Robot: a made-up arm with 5 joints.
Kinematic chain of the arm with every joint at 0, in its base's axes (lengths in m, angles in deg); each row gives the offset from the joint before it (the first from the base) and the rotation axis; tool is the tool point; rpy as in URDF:
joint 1: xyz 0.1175 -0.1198 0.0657 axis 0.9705 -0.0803 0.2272
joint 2: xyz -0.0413 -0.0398 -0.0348 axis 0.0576 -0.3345 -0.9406
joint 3: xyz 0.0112 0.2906 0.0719 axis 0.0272 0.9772 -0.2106
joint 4: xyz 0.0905 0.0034 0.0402 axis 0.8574 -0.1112 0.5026
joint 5: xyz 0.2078 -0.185 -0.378 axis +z
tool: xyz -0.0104 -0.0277 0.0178 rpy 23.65 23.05 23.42
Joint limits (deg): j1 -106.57..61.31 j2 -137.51..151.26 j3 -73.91..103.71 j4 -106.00..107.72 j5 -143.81..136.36
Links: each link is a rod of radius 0.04 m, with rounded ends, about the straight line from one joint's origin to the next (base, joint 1, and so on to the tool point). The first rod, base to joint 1, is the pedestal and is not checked.
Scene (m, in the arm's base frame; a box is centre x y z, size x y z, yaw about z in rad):
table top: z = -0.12
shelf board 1: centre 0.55 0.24 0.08 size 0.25 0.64 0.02 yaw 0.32
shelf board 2: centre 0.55 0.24 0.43 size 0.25 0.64 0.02 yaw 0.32
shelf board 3: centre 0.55 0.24 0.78 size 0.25 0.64 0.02 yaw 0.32
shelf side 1: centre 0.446 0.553 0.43 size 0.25 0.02 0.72 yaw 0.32
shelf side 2: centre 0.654 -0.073 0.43 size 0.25 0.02 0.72 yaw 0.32
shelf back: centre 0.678 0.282 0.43 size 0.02 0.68 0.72 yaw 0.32
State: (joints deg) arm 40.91 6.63 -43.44 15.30 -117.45
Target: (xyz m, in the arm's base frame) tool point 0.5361 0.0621 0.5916
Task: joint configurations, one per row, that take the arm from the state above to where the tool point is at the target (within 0.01 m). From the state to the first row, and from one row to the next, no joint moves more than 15 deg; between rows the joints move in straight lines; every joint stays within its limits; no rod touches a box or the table.
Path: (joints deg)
1: 47.71 -6.69 -45.03 1.89 -116.33
2: 54.51 -20.02 -46.61 -11.52 -115.21
3: 61.31 -33.34 -48.20 -24.92 -114.09
4: 61.31 -27.65 -53.93 -12.87 -119.59
5: 61.31 -21.96 -59.67 -0.82 -125.10
6: 61.31 -16.27 -65.40 11.23 -130.61
7: 61.31 -10.58 -71.14 23.28 -136.11
8: 56.68 3.10 -70.48 37.20 -138.04
9: 52.05 16.77 -69.81 51.11 -139.96
10: 47.43 30.44 -69.15 65.03 -141.89
11: 42.80 44.12 -68.49 78.94 -143.81

